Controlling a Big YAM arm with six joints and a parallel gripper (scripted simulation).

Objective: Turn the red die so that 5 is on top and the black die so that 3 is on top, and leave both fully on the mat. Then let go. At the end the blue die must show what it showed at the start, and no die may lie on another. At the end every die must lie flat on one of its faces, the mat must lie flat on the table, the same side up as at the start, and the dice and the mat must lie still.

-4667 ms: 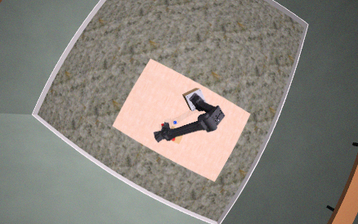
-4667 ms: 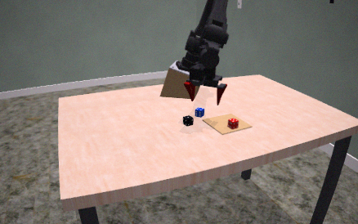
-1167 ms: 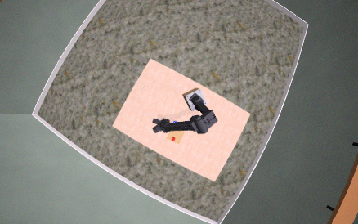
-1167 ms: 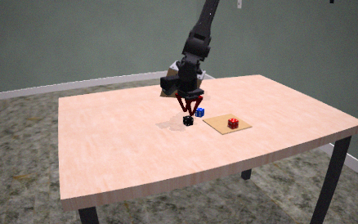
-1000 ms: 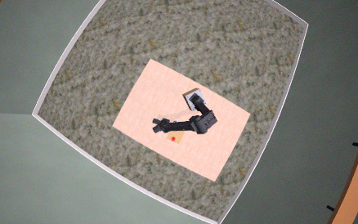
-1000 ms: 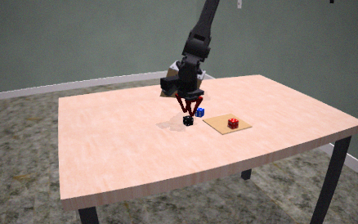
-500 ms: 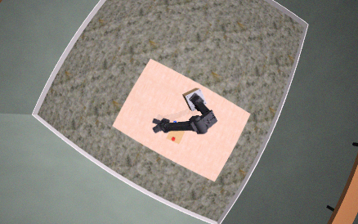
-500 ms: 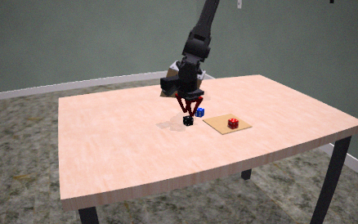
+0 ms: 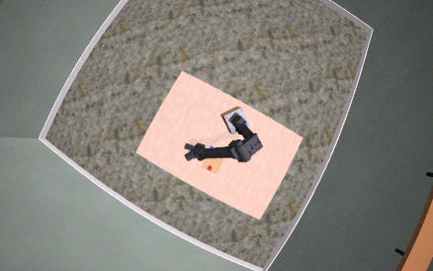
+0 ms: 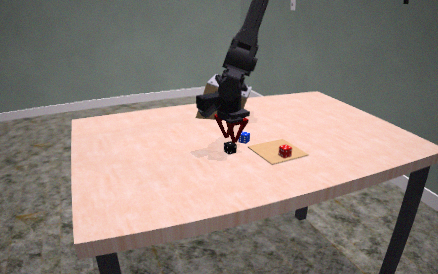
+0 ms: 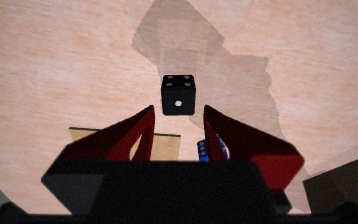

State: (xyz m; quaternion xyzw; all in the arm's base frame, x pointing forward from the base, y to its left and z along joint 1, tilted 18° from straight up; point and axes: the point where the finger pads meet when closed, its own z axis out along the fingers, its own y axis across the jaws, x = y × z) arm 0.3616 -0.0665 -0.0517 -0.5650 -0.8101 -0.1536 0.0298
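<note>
Right now the black die is 3 cm below my hand. From my hand the other things lie so: red die (7 cm ahead, 15 cm to the left, 3 cm below); then blue die (7 cm behind, 6 cm to the left, 3 cm below); then tan mat (2 cm ahead, 15 cm to the left, 5 cm below).
</note>
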